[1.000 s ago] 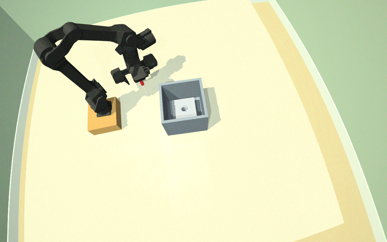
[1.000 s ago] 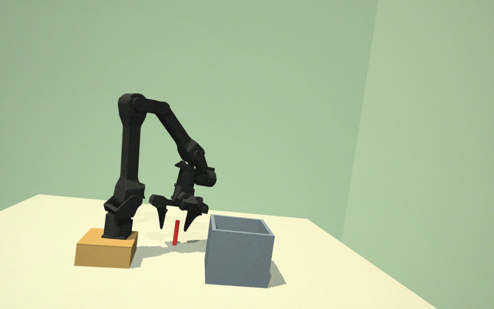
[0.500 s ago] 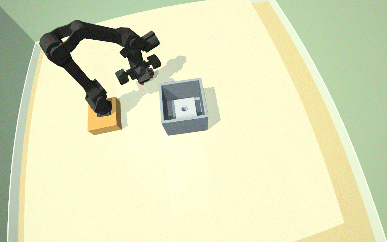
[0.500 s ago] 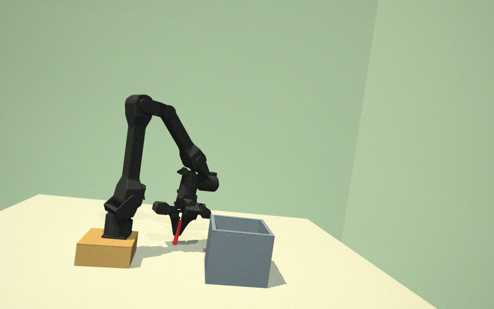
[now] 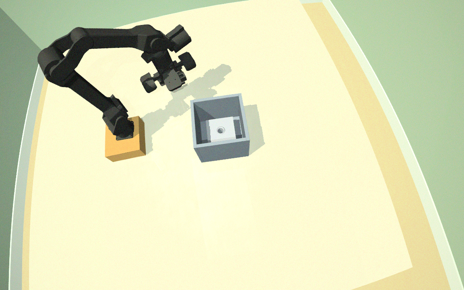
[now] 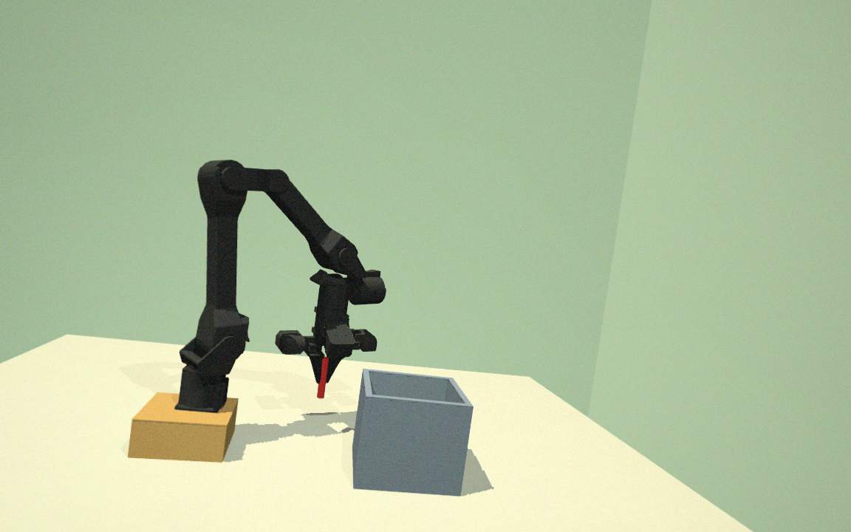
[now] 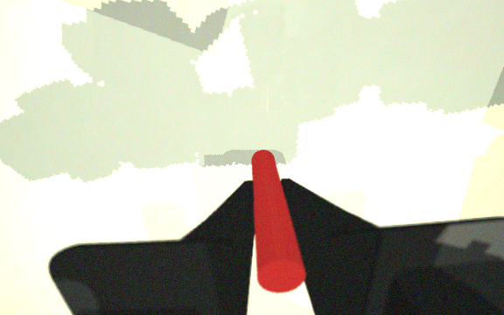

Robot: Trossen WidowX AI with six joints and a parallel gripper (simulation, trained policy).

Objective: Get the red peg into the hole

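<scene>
Right now my gripper tip is 210 mm to the left of the plate, 140 mm short of it and 20 mm above it. The rest, counted from my gripper tip: red peg (10 mm above).
</scene>
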